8 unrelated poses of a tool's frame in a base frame.
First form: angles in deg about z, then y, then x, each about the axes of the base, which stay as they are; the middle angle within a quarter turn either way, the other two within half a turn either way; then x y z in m.
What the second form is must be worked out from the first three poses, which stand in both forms.
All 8 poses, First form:
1: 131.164 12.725 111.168 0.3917 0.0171 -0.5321
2: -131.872 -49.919 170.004 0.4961 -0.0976 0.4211
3: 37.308 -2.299 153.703 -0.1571 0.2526 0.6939
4: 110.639 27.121 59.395 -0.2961 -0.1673 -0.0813
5: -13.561 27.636 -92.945 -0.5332 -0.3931 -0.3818
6: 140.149 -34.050 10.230 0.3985 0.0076 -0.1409
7: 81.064 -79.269 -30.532 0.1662 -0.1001 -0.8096
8: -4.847 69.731 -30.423 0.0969 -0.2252 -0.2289
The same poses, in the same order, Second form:
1: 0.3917 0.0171 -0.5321 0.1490 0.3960 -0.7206 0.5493
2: 0.4961 -0.0976 0.4211 0.3516 -0.4018 -0.8097 0.2435
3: -0.1571 0.2526 0.6939 0.2217 0.9210 -0.3157 0.0542
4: -0.2961 -0.1673 -0.0813 0.3850 0.4415 -0.2802 0.7605
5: -0.5332 -0.3931 -0.3818 0.6436 -0.7186 0.0802 -0.2509
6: 0.3985 0.0076 -0.1409 0.3491 -0.2451 -0.1795 0.8865
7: 0.1662 -0.1001 -0.8096 0.4555 -0.5540 -0.3359 0.6105
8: 0.0969 -0.2252 -0.2289 0.7847 -0.2384 0.5420 -0.1833
